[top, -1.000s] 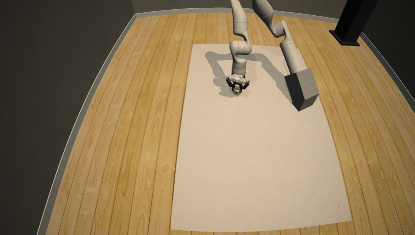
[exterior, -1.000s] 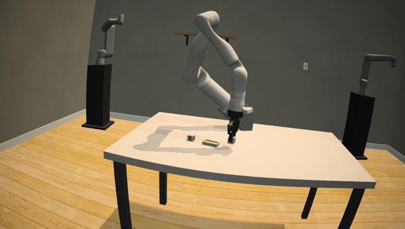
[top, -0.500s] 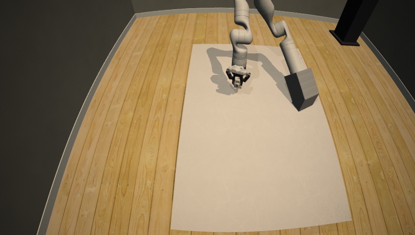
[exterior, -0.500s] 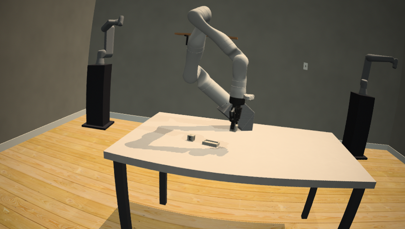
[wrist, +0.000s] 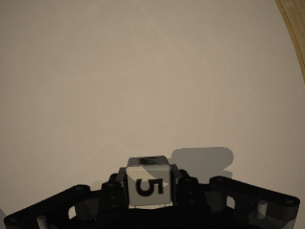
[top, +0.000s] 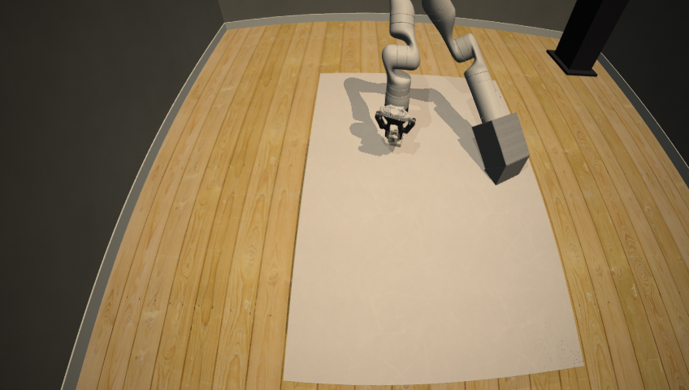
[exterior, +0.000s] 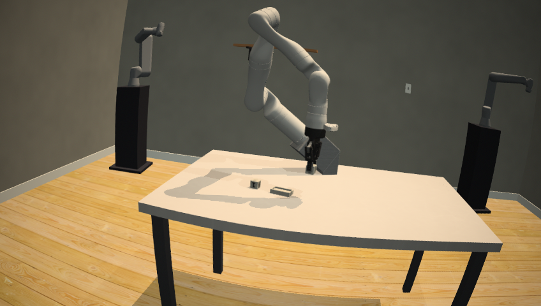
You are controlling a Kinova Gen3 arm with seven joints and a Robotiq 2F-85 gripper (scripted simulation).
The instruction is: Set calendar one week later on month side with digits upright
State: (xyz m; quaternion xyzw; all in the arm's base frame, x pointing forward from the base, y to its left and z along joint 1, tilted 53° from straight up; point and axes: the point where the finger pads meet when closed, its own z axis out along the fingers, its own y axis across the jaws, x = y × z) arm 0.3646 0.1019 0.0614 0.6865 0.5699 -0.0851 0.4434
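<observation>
My hand is 12 cm above the white calendar tray, 10 cm to the left of it and 4 cm past it. From my hand the other things lie so: white digit cube 20 cm to the right, 11 cm below, 8 cm behind.
</observation>
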